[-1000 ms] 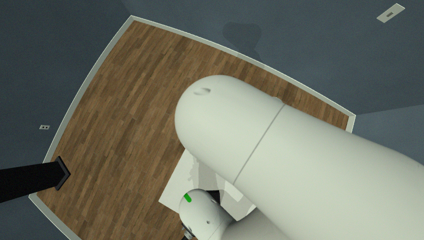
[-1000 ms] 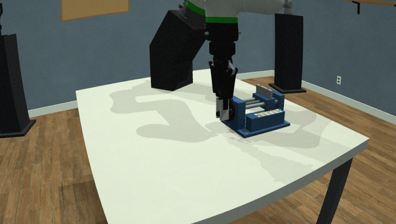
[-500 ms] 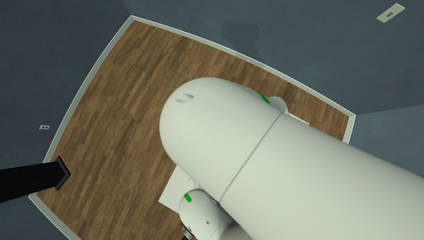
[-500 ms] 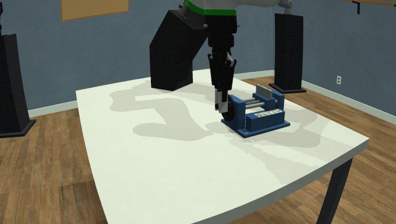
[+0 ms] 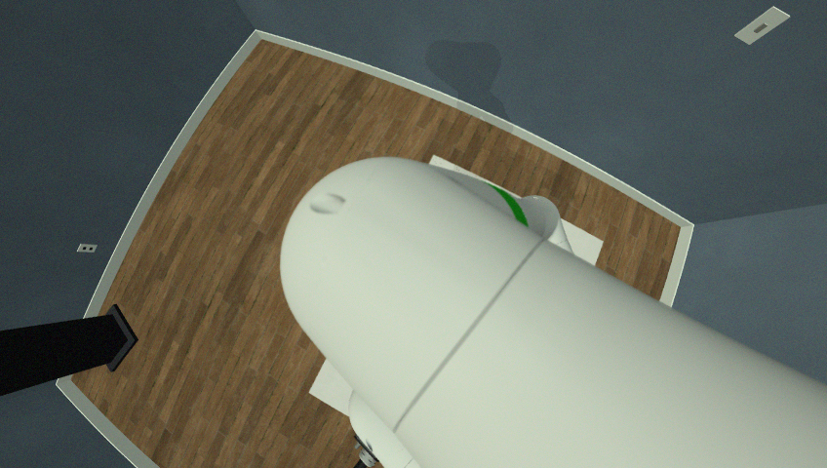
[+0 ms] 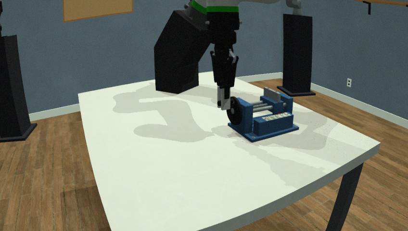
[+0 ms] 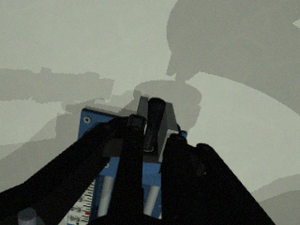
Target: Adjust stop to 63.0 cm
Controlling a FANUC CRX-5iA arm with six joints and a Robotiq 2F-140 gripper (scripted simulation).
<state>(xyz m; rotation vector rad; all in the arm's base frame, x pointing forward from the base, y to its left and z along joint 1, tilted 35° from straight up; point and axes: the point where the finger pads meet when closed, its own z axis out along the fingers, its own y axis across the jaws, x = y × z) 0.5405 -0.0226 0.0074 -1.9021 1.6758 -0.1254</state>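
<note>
Right now my hand is 2 cm to the right of the handwheel and 2 cm above it. From my hand the other things lie so: stop block 18 cm to the left, 3 cm below, 3 cm behind.
</note>
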